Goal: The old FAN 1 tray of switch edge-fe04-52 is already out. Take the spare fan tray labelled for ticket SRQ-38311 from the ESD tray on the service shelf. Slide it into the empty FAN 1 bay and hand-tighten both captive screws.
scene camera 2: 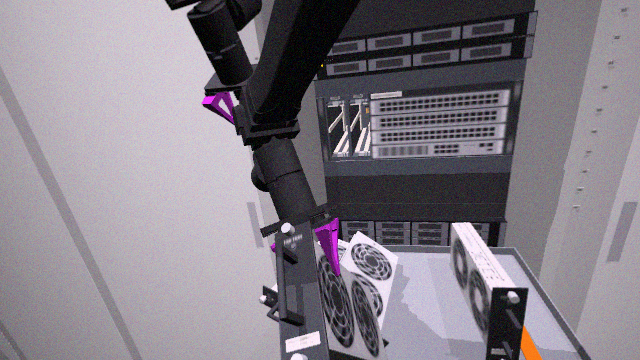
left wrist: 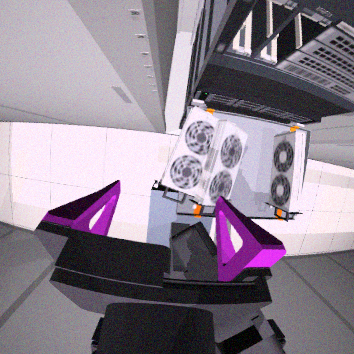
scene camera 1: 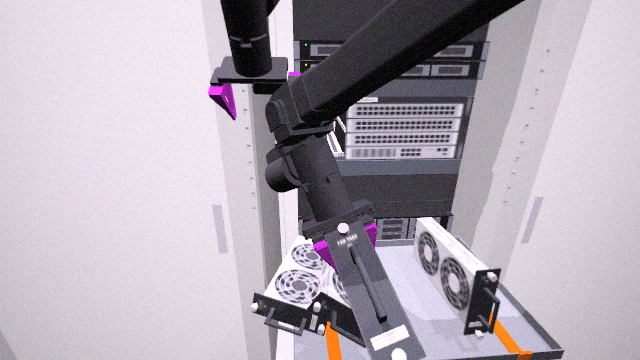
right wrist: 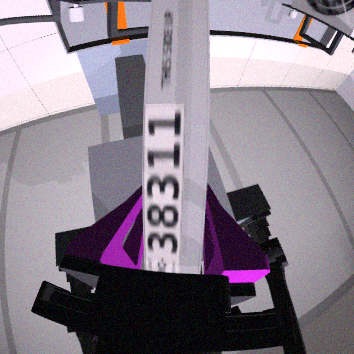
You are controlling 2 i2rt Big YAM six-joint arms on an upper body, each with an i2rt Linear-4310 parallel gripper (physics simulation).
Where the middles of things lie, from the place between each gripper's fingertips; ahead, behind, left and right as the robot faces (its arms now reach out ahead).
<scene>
Now: the grey cart shelf (scene camera 2: 426, 306) 440 mm below my left hand, 300 mm to the right of it and 10 mm ahead of it.
My right gripper is now 250 mm above the grey cart shelf, 220 mm short of it and 150 mm to the left of it.
</scene>
